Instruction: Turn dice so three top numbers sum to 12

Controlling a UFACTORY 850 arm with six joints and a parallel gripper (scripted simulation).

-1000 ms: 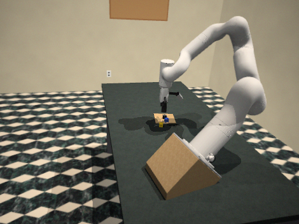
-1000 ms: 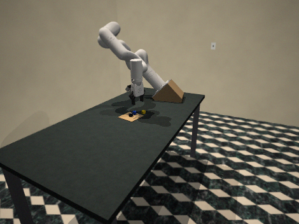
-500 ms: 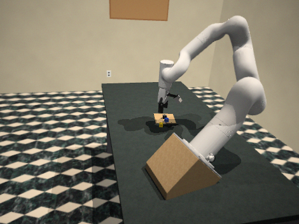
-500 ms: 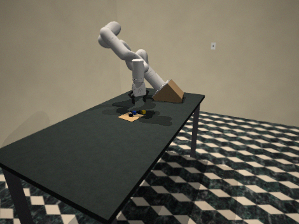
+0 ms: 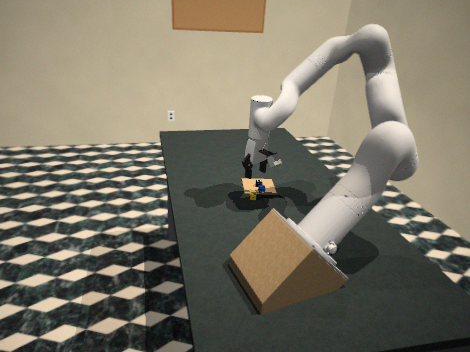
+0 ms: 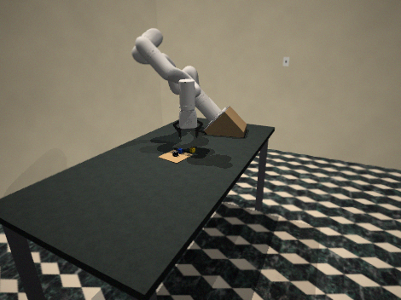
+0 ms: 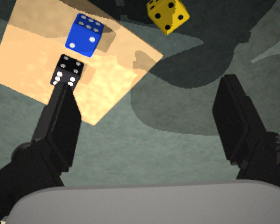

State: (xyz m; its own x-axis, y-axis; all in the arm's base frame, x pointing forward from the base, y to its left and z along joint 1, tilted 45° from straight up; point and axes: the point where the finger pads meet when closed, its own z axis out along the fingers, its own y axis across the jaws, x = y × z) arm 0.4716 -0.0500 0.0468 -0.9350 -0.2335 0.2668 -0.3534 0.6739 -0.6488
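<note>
Right now the yellow die is 10 cm below my hand, 2 cm to the left of it and 2 cm behind it. The rest, counted from my hand: tan mat 11 cm below, 6 cm to the right, 6 cm ahead; blue die 9 cm below, 5 cm to the right, 2 cm ahead; black die 9 cm below, 6 cm to the right, 6 cm ahead.
</note>
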